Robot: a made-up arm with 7 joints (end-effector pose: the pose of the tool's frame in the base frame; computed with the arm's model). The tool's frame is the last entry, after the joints.
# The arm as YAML. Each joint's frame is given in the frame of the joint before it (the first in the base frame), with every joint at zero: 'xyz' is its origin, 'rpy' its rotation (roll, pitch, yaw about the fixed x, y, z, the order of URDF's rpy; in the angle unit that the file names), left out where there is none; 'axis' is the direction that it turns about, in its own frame. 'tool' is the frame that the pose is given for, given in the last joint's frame.
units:
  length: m
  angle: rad
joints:
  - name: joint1
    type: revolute
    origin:
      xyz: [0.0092, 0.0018, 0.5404]
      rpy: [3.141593, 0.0, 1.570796]
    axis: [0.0, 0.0, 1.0]
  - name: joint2
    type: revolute
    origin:
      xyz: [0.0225, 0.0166, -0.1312]
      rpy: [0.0, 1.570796, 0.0]
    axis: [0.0, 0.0, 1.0]
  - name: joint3
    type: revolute
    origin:
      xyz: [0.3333, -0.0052, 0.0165]
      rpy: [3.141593, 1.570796, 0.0]
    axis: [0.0, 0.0, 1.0]
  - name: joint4
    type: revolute
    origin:
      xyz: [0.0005, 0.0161, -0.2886]
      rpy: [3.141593, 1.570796, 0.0]
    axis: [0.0, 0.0, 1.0]
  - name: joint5
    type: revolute
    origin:
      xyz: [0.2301, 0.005, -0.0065]
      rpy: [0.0, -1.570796, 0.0]
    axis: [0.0, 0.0, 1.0]
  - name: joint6
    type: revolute
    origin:
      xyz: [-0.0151, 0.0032, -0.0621]
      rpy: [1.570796, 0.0, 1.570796]
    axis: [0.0, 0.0, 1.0]
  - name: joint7
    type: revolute
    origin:
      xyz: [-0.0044, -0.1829, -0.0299]
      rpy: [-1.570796, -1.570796, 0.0]
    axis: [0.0, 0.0, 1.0]
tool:
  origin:
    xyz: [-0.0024, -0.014, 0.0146]
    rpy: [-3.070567, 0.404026, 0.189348]
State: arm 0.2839 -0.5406 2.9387 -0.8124 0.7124 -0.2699 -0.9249
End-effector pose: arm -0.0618 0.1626 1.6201 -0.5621 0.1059 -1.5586
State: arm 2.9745 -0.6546 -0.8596 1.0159 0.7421 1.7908 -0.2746
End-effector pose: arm 0.1987 -0.1042 1.3902 1.5648 -1.3103 -1.9909
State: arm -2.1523 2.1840 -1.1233 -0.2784 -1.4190 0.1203 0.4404
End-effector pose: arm -0.4530 0.8012 0.0842 -1.4448 -1.8418 -0.2997
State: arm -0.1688 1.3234 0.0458 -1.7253 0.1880 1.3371 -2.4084
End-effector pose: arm 0.6408 0.0744 1.2091 -1.4931 0.1890 -1.9552
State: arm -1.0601 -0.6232 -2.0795 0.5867 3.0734 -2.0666 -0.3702
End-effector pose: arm -0.4160 -0.3595 1.1581 -2.0245 -2.0878 0.2265
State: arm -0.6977 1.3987 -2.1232 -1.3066 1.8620 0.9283 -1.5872
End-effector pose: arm 0.7090 0.2552 0.4668 -2.9587 0.5023 0.3178
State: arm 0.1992 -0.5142 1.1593 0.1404 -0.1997 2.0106 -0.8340
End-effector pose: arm -0.3664 -0.0713 1.4119 2.2240 -0.6834 0.8165
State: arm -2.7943 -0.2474 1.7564 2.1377 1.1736 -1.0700 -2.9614
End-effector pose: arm 0.1899 0.2859 1.1579 -1.1176 -1.2917 -0.3220
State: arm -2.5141 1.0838 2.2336 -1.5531 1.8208 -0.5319 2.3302
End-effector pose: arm -0.7821 0.1435 0.6655 2.2876 -1.4555 -1.4227
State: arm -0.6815 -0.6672 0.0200 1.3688 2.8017 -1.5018 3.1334
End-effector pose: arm -0.1212 0.0510 1.2934 0.9517 2.2403 1.0254
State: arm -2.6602 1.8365 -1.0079 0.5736 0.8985 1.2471 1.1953
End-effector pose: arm -0.7743 0.2263 0.1965 2.9513 -0.4462 -0.2275
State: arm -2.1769 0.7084 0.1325 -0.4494 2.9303 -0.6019 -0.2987
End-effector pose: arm -0.4386 0.4397 1.5336 -0.6221 -0.6161 0.9396
